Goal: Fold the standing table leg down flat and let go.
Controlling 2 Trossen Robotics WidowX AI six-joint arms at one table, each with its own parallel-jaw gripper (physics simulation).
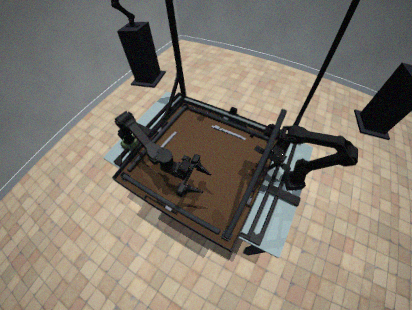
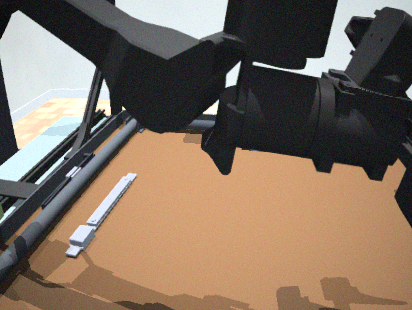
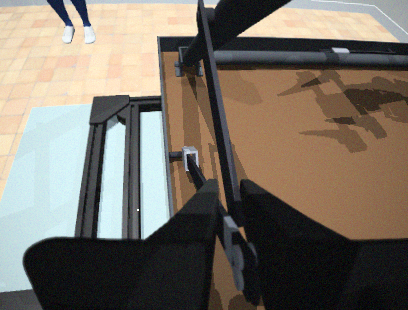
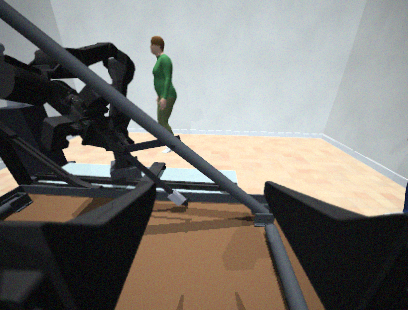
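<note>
The standing leg (image 1: 255,175) (image 3: 235,22) (image 4: 135,112) is a dark tube hinged at one corner of the upturned brown table (image 1: 220,190) (image 3: 300,185) (image 4: 195,265). It leans steeply over the table's side, tilted between upright and flat. Its folding brace (image 3: 220,120) (image 4: 150,145) is bent at a grey joint, with its lower strut going down to a silver bracket (image 3: 190,157) (image 4: 176,197). My left gripper (image 3: 228,187) (image 4: 127,149) is shut on the brace near that joint. My right gripper (image 1: 205,182) (image 4: 211,187) is open and empty above the table, apart from the leg.
A folded leg (image 1: 170,202) (image 3: 300,58) (image 4: 286,270) lies along the adjoining edge. Another folded tube (image 2: 75,187) lies beside a silver bar (image 2: 112,200). Black rails (image 1: 267,210) (image 3: 131,175) flank the table. Tall black posts (image 1: 175,50) (image 1: 330,62) rise behind. People stand beyond.
</note>
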